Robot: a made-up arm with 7 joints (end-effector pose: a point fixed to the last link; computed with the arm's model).
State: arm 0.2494 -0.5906 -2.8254 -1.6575 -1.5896 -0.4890 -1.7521
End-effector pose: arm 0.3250 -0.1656 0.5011 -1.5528 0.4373 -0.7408
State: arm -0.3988 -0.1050 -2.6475 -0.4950 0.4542 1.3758 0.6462
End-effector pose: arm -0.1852 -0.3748 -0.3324 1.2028 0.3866 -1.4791
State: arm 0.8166 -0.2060 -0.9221 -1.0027 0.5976 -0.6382 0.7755
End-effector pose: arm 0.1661 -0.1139 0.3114 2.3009 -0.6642 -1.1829
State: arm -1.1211 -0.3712 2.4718 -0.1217 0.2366 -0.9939 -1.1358
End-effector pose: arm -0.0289 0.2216 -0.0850 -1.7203 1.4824 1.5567
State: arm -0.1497 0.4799 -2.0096 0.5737 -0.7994 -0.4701 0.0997
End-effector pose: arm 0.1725 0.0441 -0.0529 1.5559 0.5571 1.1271
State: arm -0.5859 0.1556 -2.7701 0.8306 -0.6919 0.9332 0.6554
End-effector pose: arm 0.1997 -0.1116 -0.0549 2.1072 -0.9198 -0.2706
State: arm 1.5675 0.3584 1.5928 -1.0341 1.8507 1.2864 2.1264
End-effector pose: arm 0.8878 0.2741 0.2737 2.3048 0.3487 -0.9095
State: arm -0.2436 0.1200 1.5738 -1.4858 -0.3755 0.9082 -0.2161
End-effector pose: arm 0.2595 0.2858 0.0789 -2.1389 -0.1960 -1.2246
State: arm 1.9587 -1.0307 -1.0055 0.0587 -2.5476 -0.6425 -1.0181
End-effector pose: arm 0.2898 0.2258 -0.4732 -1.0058 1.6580 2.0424
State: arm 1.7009 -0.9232 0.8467 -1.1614 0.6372 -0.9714 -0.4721
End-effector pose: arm 0.1002 0.0795 0.1910 0.4765 -1.6147 -0.4039
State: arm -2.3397 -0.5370 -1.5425 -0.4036 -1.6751 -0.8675 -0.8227
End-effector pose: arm 0.3368 0.2820 0.2981 -1.7249 -0.0609 1.1412
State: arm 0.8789 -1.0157 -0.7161 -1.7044 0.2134 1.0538 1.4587
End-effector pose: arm 0.4154 -0.1938 0.0456 0.4634 -0.1369 -1.6096
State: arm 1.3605 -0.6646 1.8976 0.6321 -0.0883 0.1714 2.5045
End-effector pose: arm 0.5772 0.0975 -0.1619 0.6827 -1.5454 -0.0257
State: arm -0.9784 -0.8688 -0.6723 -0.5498 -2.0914 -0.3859 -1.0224
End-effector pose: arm -0.1243 0.4372 0.4538 -2.0312 -1.0547 -0.2900
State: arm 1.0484 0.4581 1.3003 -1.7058 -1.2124 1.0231 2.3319
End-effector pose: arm 0.4493 -0.4586 0.4487 -0.6406 2.3176 0.7162
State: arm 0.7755 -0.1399 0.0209 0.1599 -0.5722 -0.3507 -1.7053
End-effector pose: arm 0.5711 -0.0038 0.3247 -1.0264 0.4032 1.1226
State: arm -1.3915 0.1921 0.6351 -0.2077 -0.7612 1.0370 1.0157
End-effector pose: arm -0.0016 -0.1287 -0.0025 -0.7248 1.0598 0.3393
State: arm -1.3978 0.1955 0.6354 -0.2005 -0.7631 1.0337 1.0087
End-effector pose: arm -0.0011 -0.1287 -0.0015 -0.7263 1.0711 0.3500
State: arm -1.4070 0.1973 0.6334 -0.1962 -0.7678 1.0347 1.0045
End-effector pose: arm -0.0025 -0.1294 -0.0006 -0.7253 1.0870 0.3590
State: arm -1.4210 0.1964 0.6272 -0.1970 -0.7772 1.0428 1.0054
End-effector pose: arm -0.0072 -0.1311 0.0005 -0.7197 1.1101 0.3642
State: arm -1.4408 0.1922 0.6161 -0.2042 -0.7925 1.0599 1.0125
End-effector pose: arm -0.0159 -0.1338 0.0020 -0.7088 1.1423 0.3648
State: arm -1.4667 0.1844 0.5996 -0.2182 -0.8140 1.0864 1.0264
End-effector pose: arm -0.0292 -0.1376 0.0045 -0.6916 1.1841 0.3597
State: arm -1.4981 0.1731 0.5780 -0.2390 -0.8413 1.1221 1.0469
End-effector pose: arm -0.0472 -0.1419 0.0084 -0.6685 1.2351 0.3482
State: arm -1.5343 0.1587 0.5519 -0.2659 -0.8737 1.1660 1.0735
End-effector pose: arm -0.0695 -0.1461 0.0146 -0.6397 1.2943 0.3299
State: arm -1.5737 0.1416 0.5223 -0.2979 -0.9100 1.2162 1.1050
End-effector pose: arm -0.0954 -0.1494 0.0238 -0.6065 1.3597 0.3040
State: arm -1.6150 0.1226 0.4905 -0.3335 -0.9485 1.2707 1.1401
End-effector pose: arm -0.1236 -0.1511 0.0363 -0.5702 1.4290 0.2712
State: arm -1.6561 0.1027 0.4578 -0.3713 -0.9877 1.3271 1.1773
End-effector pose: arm -0.1526 -0.1506 0.0521 -0.5327 1.4985 0.2319
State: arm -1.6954 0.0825 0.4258 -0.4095 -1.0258 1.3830 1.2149
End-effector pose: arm -0.1807 -0.1478 0.0704 -0.4958 1.5654 0.1876
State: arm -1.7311 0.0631 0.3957 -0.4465 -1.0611 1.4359 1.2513
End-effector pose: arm -0.2064 -0.1429 0.0899 -0.4614 1.6261 0.1405
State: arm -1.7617 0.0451 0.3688 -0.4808 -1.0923 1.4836 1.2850
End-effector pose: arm -0.2286 -0.1364 0.1091 -0.4313 1.6782 0.0931
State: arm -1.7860 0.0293 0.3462 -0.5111 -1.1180 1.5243 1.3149
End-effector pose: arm -0.2466 -0.1293 0.1262 -0.4067 1.7190 0.0484
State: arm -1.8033 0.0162 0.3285 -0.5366 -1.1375 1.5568 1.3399
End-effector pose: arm -0.2603 -0.1225 0.1398 -0.3885 1.7477 0.0091
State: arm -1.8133 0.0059 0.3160 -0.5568 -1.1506 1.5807 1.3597
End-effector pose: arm -0.2700 -0.1169 0.1491 -0.3764 1.7640 -0.0228
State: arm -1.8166 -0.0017 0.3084 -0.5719 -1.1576 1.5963 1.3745
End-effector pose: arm -0.2762 -0.1129 0.1539 -0.3701 1.7690 -0.0469
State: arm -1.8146 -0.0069 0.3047 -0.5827 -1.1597 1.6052 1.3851
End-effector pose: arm -0.2797 -0.1105 0.1550 -0.3682 1.7651 -0.0640
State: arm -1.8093 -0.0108 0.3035 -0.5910 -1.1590 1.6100 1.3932
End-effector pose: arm -0.2817 -0.1090 0.1537 -0.3689 1.7558 -0.0769
